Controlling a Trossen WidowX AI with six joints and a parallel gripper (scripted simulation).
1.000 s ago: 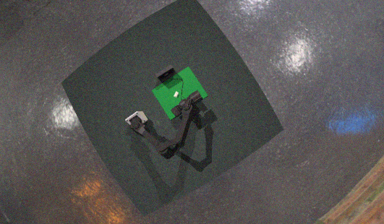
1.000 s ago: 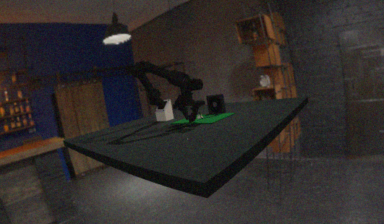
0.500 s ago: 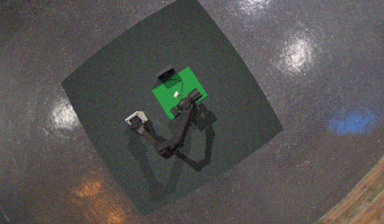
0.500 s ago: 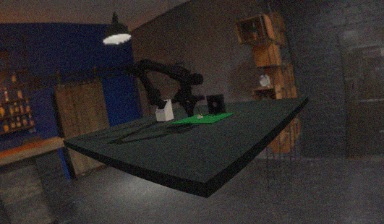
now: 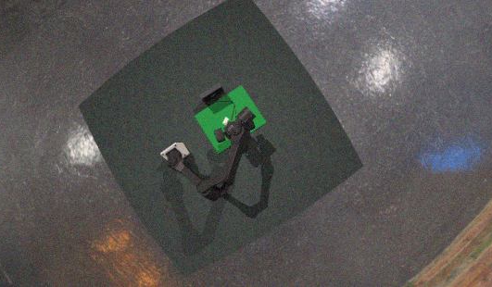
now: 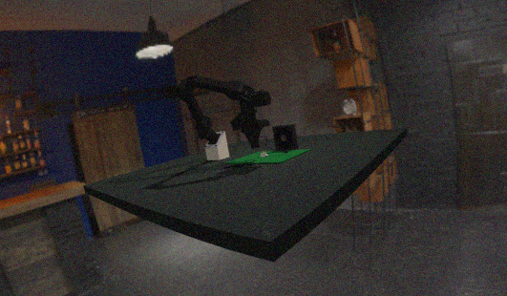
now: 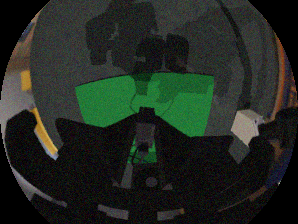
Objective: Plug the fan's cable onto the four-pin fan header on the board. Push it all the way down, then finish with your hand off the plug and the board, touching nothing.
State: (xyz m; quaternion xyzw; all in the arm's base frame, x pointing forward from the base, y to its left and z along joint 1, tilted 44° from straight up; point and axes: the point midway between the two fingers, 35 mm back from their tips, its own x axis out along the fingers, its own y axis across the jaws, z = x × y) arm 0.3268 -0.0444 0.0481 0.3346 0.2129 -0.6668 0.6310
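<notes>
Right now the green board is 8 cm below my gripper tip, 7 cm to the left of it and 1 cm ahead of it. Round my gripper tip: black fan: 22 cm to the left, 1 cm below; then dark plug: 1 cm to the left, 1 cm above.
</notes>
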